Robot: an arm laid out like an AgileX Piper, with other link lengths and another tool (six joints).
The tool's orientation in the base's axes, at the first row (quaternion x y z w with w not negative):
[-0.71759 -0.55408 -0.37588 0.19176]
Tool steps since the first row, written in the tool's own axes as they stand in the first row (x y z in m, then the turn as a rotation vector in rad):
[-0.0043 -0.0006 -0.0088 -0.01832 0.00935 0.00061]
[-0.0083 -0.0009 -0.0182 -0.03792 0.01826 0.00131]
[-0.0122 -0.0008 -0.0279 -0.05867 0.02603 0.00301]
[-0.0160 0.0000 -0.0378 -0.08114 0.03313 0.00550]
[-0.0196 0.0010 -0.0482 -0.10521 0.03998 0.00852]
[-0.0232 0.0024 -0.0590 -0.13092 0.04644 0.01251]
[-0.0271 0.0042 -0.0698 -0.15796 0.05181 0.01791]
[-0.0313 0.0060 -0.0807 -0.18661 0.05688 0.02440]
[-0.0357 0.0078 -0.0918 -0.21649 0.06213 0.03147]
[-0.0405 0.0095 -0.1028 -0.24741 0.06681 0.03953]
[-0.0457 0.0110 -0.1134 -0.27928 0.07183 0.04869]
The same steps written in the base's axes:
[-0.0039 -0.0087 0.0023 0.00709 -0.01443 -0.01285]
[-0.0077 -0.0177 0.0054 0.01366 -0.02949 -0.02678]
[-0.0111 -0.0270 0.0087 0.01937 -0.04425 -0.04238]
[-0.0140 -0.0366 0.0123 0.02453 -0.05937 -0.05987]
[-0.0168 -0.0464 0.0164 0.02946 -0.07509 -0.07895]
[-0.0194 -0.0567 0.0209 0.03417 -0.09109 -0.09994]
[-0.0217 -0.0672 0.0252 0.03819 -0.10664 -0.12299]
[-0.0240 -0.0781 0.0293 0.04211 -0.12239 -0.14800]
[-0.0264 -0.0892 0.0334 0.04626 -0.13859 -0.17427]
[-0.0289 -0.1004 0.0371 0.05010 -0.15461 -0.20205]
[-0.0315 -0.1116 0.0402 0.05451 -0.17059 -0.23121]

